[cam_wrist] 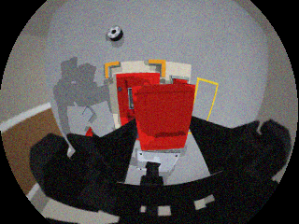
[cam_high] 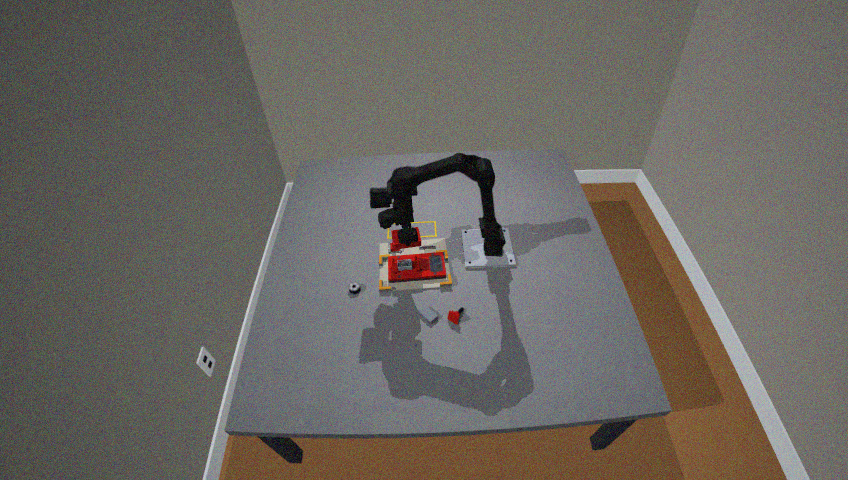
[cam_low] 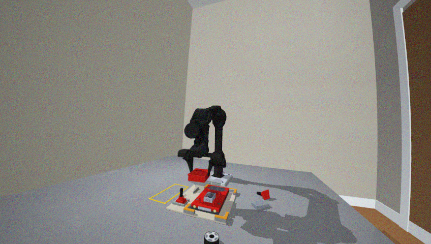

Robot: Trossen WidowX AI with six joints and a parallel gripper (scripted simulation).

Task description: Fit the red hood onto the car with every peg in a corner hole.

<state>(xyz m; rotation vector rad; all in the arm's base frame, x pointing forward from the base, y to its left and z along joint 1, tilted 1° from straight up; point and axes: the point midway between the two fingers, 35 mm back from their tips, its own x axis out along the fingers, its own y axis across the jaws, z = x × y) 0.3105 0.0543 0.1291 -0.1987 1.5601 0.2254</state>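
Now: the grey engine block 60 mm to the left of my gripper tip and 90 mm below it. The rest, counted from my gripper tip: black wheel 170 mm ahead, 150 mm to the left, 100 mm below; red hood right at my gripper tip.
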